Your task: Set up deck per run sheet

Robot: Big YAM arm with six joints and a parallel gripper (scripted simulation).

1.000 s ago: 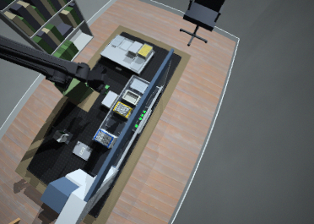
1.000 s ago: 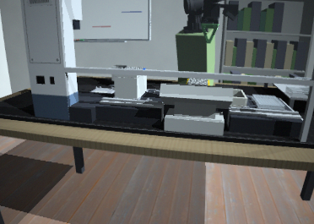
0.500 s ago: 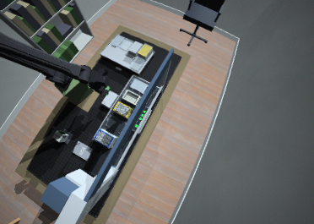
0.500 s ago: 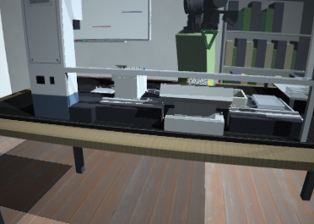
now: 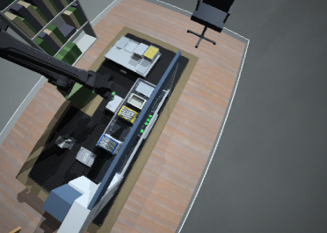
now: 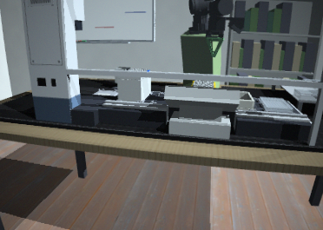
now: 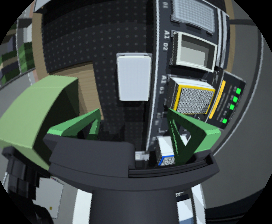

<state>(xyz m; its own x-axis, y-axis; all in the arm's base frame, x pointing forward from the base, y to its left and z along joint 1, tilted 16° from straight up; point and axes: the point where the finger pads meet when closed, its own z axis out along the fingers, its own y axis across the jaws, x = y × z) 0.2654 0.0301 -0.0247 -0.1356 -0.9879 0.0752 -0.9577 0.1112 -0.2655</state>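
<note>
Right now the sealed block is 17 cm below my hand. The rest, counted from my hand: reservoir (17 cm ahead, 7 cm to the left, 15 cm below); then blue tip rack (12 cm ahead, 30 cm to the right, 9 cm below); then yellow tip rack (15 cm ahead, 5 cm to the right, 11 cm below).
</note>
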